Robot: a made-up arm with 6 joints.
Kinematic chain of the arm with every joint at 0, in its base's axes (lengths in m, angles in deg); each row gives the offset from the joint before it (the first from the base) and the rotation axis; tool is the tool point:
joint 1: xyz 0 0 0.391 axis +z
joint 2: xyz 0.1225 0 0 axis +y
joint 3: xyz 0 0 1.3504 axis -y
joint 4: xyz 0 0 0.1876 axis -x
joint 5: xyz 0.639 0 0 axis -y
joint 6: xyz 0.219 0 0 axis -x
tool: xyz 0 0 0
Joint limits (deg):
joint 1: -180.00..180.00
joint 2: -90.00..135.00
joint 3: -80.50..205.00
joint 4: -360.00..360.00
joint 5: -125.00..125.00
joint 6: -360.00..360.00
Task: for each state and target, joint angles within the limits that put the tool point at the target. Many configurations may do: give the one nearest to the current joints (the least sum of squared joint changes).
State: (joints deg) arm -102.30 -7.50 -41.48 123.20 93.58 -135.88
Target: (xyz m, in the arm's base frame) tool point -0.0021 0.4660 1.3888
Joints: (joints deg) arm -69.72 -54.67 -37.68 130.92 105.32 -135.88
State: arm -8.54 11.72 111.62 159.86 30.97 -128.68
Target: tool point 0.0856 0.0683 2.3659
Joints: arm -3.19 16.78 134.53 149.54 41.08 -128.68
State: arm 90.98 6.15 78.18 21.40 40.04 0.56
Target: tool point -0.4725 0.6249 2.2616
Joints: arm 120.40 37.81 113.97 27.97 62.78 0.56
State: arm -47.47 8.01 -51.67 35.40 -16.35 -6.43
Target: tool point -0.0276 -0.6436 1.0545
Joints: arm -87.05 1.23 -60.98 39.20 -26.01 -6.43
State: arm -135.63 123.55 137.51 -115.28 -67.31 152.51
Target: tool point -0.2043 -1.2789 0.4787
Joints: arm -106.87 119.79 186.83 -124.07 -75.45 152.51
